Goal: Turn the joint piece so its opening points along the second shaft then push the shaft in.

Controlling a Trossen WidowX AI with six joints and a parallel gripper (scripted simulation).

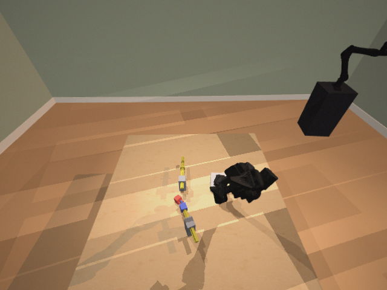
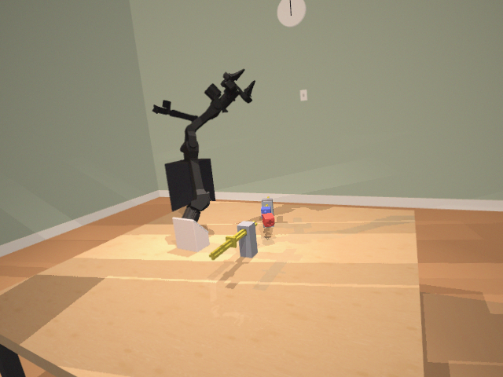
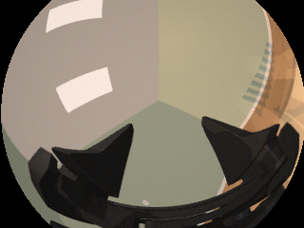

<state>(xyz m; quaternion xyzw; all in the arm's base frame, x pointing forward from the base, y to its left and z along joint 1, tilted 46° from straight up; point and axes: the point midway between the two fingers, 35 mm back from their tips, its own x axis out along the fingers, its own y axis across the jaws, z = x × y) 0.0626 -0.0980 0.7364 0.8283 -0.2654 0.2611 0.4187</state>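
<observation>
Right now my gripper tip is 620 mm above the red square joint piece, 290 mm to the left of it and 210 mm short of it.
</observation>
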